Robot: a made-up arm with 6 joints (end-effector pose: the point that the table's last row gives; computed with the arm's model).
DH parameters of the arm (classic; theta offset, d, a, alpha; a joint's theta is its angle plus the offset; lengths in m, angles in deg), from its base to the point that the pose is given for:
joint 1: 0 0.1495 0 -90
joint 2: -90 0 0.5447 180
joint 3: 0 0 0 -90
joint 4: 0 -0.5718 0 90
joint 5: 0 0.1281 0 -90
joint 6: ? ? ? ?
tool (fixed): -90 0 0 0
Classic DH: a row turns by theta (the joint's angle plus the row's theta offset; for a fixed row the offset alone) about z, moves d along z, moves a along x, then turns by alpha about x.
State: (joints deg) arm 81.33 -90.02 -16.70 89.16 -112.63 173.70
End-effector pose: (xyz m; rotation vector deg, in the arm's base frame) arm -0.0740 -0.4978 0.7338 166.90 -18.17 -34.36
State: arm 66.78 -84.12 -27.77 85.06 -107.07 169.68
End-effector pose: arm -0.1205 -0.3087 0.7520 153.49 -34.19 -31.20
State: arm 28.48 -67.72 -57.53 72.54 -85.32 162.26
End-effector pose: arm 0.0510 -0.0161 0.5774 116.09 -47.00 -48.51
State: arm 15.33 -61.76 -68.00 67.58 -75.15 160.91
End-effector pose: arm 0.1107 -0.0203 0.4628 107.48 -43.82 -62.29
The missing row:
joint 6: 90 0 0 90
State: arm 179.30 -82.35 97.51 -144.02 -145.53 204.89
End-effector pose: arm 1.1101 -0.1172 0.2987 42.29 -15.53 -157.09
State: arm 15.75 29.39 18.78 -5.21 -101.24 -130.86
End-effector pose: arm 0.8308 0.1018 0.5074 70.80 67.05 -106.94
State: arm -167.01 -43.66 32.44 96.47 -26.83 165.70
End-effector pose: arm 0.3562 0.0674 1.1292 -67.93 -104.28 -50.08
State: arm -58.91 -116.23 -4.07 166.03 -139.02 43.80
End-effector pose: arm -0.2720 0.6918 0.4267 -100.98 -7.39 137.59
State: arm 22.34 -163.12 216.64 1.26 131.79 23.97
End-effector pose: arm 0.3992 0.0256 -0.1758 19.76 -145.49 -21.97
